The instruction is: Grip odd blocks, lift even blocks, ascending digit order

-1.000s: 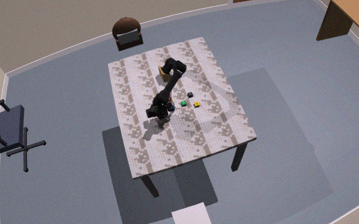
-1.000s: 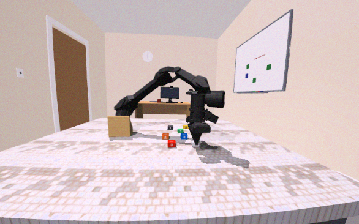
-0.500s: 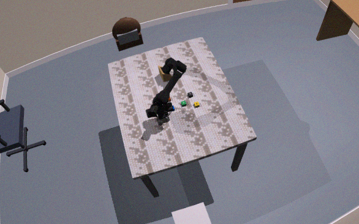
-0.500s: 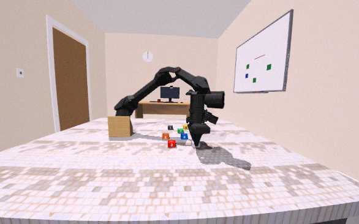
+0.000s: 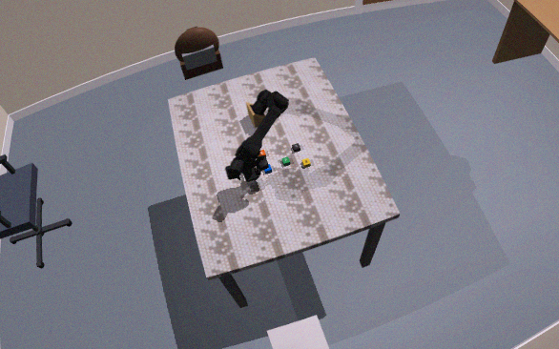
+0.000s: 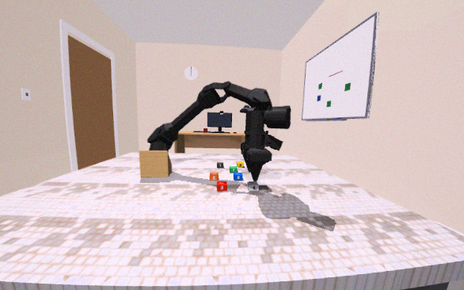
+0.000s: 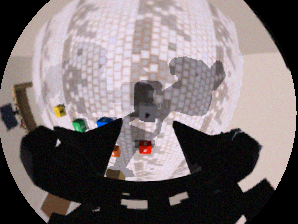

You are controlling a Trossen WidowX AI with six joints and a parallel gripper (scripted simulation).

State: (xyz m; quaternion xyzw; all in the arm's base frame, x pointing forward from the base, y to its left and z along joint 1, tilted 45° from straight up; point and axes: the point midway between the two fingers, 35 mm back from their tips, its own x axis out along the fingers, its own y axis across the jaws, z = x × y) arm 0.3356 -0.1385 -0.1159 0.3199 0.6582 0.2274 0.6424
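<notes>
Now: the white block 30 mm below my gripper tip. Round my gripper tip: red block (100 mm behind, 30 mm below, 10 mm to the left); then orange block (110 mm to the left, 110 mm behind, 30 mm below); then blue block (100 mm to the left, 30 mm below, 20 mm behind).
</notes>
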